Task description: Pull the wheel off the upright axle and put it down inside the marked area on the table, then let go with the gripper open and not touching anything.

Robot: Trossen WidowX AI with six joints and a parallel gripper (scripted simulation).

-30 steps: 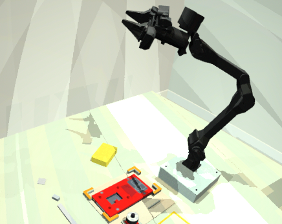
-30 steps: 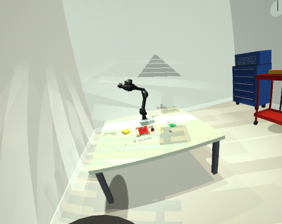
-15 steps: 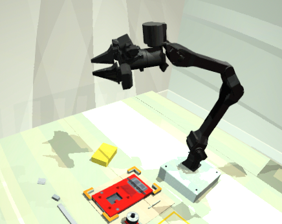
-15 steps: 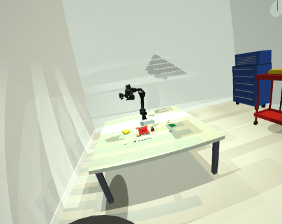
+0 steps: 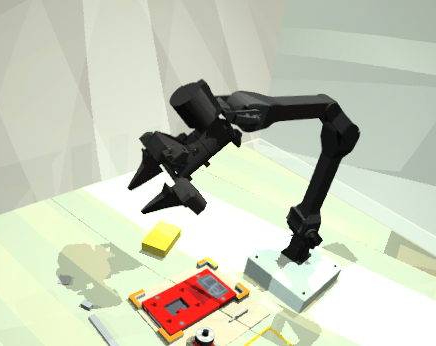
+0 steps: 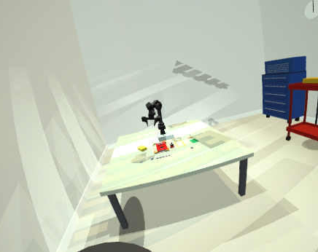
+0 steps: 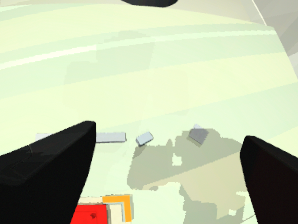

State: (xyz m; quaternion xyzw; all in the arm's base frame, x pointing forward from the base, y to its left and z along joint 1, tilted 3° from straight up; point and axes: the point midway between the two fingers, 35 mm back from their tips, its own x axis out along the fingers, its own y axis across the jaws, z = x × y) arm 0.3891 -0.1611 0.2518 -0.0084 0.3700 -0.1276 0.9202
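Now: gripper tip 260 mm above the black tyre, 180 mm to the right of it and 40 mm past it. From my gripper tip the other things lie so: grey bar (300 mm below, 110 mm ahead, 40 mm to the left); yellow block (290 mm below, 190 mm behind, 140 mm to the right).
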